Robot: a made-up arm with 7 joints. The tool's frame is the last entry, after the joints. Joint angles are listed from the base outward.
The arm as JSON. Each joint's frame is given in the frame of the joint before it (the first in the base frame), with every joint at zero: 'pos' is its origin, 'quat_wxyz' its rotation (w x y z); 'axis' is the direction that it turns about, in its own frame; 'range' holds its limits. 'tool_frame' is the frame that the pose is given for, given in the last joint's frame.
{
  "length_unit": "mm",
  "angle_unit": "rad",
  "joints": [
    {
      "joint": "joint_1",
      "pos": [
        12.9,
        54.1,
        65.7
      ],
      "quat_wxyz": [
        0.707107,
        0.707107,
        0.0,
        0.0
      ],
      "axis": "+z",
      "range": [
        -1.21,
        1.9
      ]
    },
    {
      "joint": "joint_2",
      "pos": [
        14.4,
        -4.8,
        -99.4
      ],
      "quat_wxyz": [
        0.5,
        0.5,
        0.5,
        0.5
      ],
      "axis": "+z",
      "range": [
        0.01,
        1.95
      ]
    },
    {
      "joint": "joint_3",
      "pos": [
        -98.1,
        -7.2,
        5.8
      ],
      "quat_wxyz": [
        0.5,
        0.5,
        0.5,
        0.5
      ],
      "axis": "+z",
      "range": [
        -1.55,
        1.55
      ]
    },
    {
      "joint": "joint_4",
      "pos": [
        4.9,
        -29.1,
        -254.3
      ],
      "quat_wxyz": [
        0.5,
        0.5,
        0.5,
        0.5
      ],
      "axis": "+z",
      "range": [
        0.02,
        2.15
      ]
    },
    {
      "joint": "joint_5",
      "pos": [
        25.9,
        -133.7,
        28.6
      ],
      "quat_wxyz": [
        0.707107,
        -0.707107,
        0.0,
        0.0
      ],
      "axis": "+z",
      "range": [
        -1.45,
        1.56
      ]
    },
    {
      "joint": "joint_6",
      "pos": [
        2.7,
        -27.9,
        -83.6
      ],
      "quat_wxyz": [
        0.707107,
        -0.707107,
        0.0,
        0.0
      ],
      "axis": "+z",
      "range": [
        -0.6,
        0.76
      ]
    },
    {
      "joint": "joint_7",
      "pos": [
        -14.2,
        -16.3,
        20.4
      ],
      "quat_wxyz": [
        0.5,
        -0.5,
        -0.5,
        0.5
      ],
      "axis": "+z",
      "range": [
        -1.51,
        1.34
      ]
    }
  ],
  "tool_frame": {
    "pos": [
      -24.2,
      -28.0,
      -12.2
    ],
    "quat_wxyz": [
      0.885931,
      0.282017,
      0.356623,
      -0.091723
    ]
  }
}
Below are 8 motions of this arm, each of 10 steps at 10 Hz.
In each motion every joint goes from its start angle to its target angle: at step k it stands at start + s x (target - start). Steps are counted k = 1, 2, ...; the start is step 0. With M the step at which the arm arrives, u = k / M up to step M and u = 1 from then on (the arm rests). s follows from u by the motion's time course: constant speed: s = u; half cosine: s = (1 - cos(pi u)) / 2; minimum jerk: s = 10 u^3 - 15 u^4 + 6 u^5.
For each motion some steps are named. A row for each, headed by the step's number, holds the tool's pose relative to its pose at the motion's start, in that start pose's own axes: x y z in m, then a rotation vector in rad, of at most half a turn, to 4 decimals.
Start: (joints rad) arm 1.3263 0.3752 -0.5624 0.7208 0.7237 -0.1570 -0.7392
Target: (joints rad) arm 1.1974 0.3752 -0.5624 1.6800 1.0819 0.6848 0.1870
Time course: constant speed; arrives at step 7
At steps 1, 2, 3, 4, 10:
1: 0.0036 -0.0080 -0.0177 -0.1697 0.0298 0.1525
2: 0.0063 -0.0172 -0.0345 -0.3459 0.0686 0.3088
3: 0.0082 -0.0271 -0.0505 -0.5267 0.1163 0.4692
4: 0.0089 -0.0376 -0.0659 -0.7099 0.1726 0.6342
10: 0.0017 -0.0735 -0.1104 -1.2485 0.3857 1.1655

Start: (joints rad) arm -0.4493 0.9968 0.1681 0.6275 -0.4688 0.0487 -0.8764
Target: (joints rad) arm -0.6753 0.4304 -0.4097 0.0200 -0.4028 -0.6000 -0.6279
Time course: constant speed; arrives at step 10
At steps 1, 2, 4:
1: -0.0290 0.0061 -0.0246 -0.0980 0.0928 0.0547
2: -0.0592 0.0094 -0.0476 -0.1965 0.1831 0.1094
4: -0.1219 0.0075 -0.0879 -0.3942 0.3559 0.2179

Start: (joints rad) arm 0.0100 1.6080 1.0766 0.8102 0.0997 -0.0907 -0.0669
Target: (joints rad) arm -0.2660 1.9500 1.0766 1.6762 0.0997 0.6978 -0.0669
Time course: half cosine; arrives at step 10
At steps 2, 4, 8, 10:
2: 0.0237 -0.0099 -0.0135 0.0036 0.0493 0.0068
4: 0.0755 -0.0353 -0.0592 0.0113 0.1804 0.0261
8: 0.1246 -0.0891 -0.1884 0.0236 0.4815 0.0712
10: 0.1235 -0.0981 -0.2101 0.0252 0.5336 0.0782

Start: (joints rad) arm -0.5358 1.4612 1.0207 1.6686 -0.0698 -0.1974 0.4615
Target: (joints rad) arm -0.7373 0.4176 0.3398 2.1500 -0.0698 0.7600 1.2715
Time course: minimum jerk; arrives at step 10
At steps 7, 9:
7: 0.0640 0.0685 -0.3030 -1.7745 -0.1020 0.1292
9: 0.0905 0.0503 -0.3488 -2.0953 -0.0480 0.0436

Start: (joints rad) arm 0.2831 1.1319 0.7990 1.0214 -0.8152 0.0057 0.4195
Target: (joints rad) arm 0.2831 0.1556 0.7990 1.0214 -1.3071 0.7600 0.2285
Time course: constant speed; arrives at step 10
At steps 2, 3, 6, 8, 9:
2: 0.0078 0.0547 -0.0647 -0.1425 -0.1185 0.1187
3: 0.0111 0.0772 -0.1006 -0.2057 -0.1710 0.1857
6: 0.0183 0.1233 -0.2191 -0.3606 -0.2977 0.4107
8: 0.0206 0.1350 -0.3035 -0.4332 -0.3541 0.5750
9: 0.0210 0.1350 -0.3463 -0.4599 -0.3734 0.6594

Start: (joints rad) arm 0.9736 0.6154 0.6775 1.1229 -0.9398 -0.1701 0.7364
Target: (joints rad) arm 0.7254 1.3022 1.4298 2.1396 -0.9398 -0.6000 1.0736
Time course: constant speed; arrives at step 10
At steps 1, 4, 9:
1: -0.0306 -0.0341 0.0085 0.1377 -0.0203 -0.0129
4: -0.1101 -0.1366 -0.0031 0.5891 -0.0760 0.0258
9: -0.1776 -0.2530 -0.1116 1.3923 -0.2143 0.3040

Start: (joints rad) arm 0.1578 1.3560 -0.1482 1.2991 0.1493 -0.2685 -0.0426
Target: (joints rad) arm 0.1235 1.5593 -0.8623 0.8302 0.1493 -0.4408 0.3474
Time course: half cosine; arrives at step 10
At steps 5, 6, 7, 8, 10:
5: -0.0551 0.0048 0.0168 -0.2714 0.0783 0.5094
6: -0.0746 -0.0002 0.0220 -0.3517 0.0921 0.6705
7: -0.0925 -0.0077 0.0268 -0.4226 0.0997 0.8171
8: -0.1065 -0.0158 0.0309 -0.4780 0.1024 0.9341
10: -0.1183 -0.0242 0.0346 -0.5251 0.1022 1.0355

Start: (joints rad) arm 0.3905 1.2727 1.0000 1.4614 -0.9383 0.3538 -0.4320
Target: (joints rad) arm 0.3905 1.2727 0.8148 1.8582 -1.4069 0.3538 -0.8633
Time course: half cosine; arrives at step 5
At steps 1, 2, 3, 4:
1: 0.0002 -0.0063 -0.0032 0.0666 0.0125 -0.0627
2: -0.0005 -0.0219 -0.0110 0.2357 0.0359 -0.2354
3: -0.0034 -0.0394 -0.0189 0.4338 0.0452 -0.4630
4: -0.0066 -0.0525 -0.0236 0.5858 0.0365 -0.6554

